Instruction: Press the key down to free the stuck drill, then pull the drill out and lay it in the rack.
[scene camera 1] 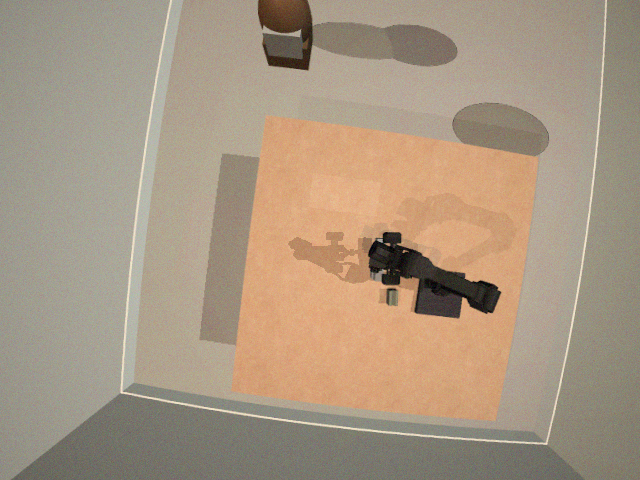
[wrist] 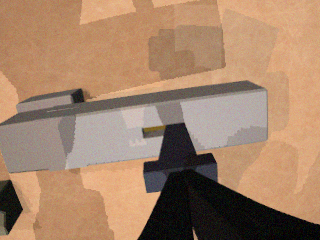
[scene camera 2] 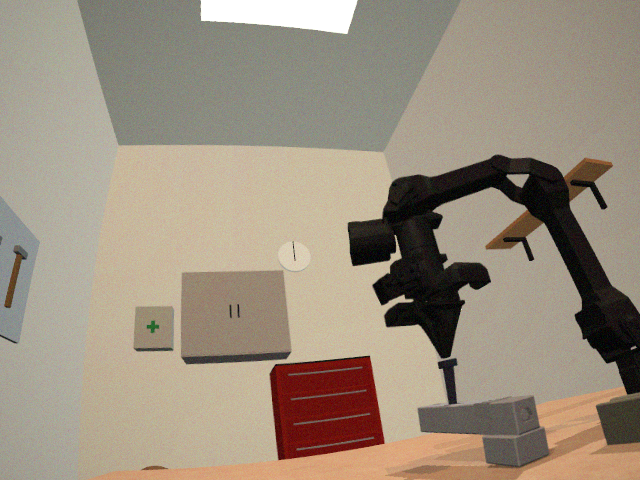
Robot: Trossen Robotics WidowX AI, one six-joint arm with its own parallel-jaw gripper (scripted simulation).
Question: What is my gripper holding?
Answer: Nothing.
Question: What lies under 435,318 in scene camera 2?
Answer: My gripper.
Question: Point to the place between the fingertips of my gripper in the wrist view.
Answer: At 181,181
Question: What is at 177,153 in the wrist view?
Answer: A dark key.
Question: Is my gripper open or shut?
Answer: Shut.
